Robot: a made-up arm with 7 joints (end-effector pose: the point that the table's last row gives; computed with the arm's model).
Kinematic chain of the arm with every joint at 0, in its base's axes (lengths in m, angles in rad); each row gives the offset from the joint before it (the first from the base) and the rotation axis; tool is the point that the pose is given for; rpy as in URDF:
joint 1: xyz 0 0 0.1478 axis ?
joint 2: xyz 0 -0.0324 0.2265 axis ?
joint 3: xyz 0 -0.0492 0.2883 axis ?
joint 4: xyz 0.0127 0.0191 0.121 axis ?
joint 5: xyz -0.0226 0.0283 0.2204 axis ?
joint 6: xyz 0 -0.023 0.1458 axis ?
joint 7: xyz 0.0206 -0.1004 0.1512 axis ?
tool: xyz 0 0 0 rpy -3.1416 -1.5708 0
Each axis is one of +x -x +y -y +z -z.
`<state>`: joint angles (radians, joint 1 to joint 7).
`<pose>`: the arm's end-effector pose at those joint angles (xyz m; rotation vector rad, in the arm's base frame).
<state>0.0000 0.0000 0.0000 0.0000 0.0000 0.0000 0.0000</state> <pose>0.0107 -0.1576 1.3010 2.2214 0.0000 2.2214</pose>
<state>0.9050 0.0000 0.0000 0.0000 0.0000 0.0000 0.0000</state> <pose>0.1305 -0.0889 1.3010 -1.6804 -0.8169 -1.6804</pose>
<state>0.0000 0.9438 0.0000 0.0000 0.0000 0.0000 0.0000</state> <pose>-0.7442 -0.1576 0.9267 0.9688 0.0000 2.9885</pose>
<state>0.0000 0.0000 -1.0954 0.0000 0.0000 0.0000 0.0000</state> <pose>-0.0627 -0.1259 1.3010 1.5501 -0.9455 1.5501</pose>
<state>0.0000 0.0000 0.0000 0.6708 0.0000 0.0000 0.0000</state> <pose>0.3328 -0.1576 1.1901 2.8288 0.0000 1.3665</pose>
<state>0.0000 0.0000 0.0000 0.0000 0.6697 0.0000 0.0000</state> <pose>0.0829 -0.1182 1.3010 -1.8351 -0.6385 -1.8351</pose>
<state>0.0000 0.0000 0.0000 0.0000 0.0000 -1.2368 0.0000</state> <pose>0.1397 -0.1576 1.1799 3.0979 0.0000 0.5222</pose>
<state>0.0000 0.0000 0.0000 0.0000 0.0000 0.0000 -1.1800</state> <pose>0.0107 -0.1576 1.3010 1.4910 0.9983 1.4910</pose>
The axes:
joint 1: +z
joint 2: -y
joint 3: +z
joint 4: +y
joint 5: +z
joint 6: -y
joint 7: +x

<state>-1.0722 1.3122 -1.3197 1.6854 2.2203 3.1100 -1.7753</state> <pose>-0.3511 0.0883 0.5969 0.9372 2.7516 -0.5771</pose>
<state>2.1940 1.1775 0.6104 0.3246 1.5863 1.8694 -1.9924</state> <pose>0.3557 -0.4283 0.8622 0.3487 0.6758 -0.7179</pose>
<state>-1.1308 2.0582 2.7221 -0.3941 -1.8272 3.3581 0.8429</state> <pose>-0.4431 0.4119 0.2563 1.3699 -1.6691 0.2968</pose>
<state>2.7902 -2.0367 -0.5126 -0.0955 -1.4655 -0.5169 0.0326</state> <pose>-0.7966 0.3443 0.1349 0.3586 1.2593 2.0400</pose>
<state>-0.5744 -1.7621 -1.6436 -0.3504 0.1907 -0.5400 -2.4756</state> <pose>0.7410 -0.4946 0.2535 -1.1686 -1.7501 1.9573</pose>
